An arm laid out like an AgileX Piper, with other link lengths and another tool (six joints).
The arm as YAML. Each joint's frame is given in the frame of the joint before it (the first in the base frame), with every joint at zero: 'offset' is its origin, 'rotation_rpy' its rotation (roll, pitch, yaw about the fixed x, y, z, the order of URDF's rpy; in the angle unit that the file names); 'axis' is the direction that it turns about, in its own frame. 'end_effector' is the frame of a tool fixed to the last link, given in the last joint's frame.
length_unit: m
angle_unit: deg
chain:
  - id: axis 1
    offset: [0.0, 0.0, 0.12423]
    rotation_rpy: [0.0, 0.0, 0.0]
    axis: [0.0, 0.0, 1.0]
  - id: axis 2
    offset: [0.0, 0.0, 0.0]
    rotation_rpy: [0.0, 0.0, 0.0]
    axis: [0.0, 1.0, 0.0]
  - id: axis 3
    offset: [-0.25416, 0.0, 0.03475]
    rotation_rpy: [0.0, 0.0, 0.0]
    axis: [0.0, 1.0, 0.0]
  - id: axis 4
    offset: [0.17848, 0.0, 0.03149]
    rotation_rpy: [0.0, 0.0, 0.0]
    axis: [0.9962, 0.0, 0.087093]
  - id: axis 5
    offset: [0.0, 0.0, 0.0]
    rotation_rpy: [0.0, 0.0, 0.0]
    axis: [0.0, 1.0, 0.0]
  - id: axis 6
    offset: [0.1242, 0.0, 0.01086]
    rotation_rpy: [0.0, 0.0, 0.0]
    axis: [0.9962, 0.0, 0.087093]
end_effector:
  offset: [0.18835, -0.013, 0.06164]
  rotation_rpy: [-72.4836, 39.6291, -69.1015]
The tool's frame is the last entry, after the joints.
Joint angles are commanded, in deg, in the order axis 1, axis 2, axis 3, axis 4, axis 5, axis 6. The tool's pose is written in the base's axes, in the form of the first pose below.
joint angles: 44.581 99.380 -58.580 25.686 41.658 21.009
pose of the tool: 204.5 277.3 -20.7 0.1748 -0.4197 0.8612 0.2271
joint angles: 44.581 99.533 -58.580 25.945 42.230 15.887
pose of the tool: 201.5 280.3 -20.7 0.1741 -0.4578 0.8412 0.2291
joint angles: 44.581 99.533 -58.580 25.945 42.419 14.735
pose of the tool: 200.6 280.8 -20.6 0.1737 -0.4667 0.8363 0.2293
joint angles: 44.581 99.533 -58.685 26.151 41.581 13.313
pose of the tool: 205.0 284.6 -18.2 0.1831 -0.4746 0.8296 0.2302
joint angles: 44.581 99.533 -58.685 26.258 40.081 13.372
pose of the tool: 212.3 287.8 -15.8 0.1957 -0.4710 0.8289 0.2297
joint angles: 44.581 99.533 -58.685 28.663 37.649 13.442
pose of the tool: 220.7 298.0 -9.7 0.2148 -0.4506 0.8324 0.2407
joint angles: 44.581 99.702 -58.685 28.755 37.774 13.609
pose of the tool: 219.7 297.6 -11.0 0.2121 -0.4490 0.8339 0.2409
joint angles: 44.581 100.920 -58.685 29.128 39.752 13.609
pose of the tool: 207.0 292.9 -21.5 0.1855 -0.4498 0.8395 0.2419
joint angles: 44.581 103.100 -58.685 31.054 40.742 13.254
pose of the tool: 195.0 292.3 -34.2 0.1591 -0.4404 0.8481 0.2479
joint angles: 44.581 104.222 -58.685 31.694 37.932 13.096
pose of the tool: 206.5 296.4 -37.0 0.1738 -0.4320 0.8502 0.2454
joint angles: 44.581 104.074 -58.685 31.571 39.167 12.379
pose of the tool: 200.6 295.0 -37.5 0.1655 -0.4404 0.8472 0.2467
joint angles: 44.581 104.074 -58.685 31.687 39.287 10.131
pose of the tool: 200.0 296.7 -36.8 0.1673 -0.4567 0.8379 0.2478
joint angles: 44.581 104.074 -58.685 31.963 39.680 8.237
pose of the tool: 197.7 298.2 -36.4 0.1662 -0.4695 0.8303 0.2502
